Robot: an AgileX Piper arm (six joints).
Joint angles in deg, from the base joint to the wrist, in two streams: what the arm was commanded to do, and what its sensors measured. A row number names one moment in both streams.
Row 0, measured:
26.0 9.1 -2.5 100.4 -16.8 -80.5
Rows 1 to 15, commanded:
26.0 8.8 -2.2 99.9 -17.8 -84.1
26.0 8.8 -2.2 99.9 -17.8 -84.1
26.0 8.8 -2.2 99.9 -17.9 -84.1
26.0 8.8 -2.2 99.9 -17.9 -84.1
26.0 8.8 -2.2 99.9 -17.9 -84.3
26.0 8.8 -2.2 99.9 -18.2 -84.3
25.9 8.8 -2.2 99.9 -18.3 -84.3
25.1 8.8 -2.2 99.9 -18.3 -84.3
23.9 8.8 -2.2 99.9 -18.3 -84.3
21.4 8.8 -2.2 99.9 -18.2 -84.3
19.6 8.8 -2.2 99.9 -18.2 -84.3
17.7 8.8 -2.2 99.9 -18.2 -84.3
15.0 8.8 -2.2 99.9 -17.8 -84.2
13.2 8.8 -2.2 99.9 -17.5 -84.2
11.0 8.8 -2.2 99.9 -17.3 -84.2
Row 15, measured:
17.7 9.1 -2.5 100.4 -18.0 -83.6
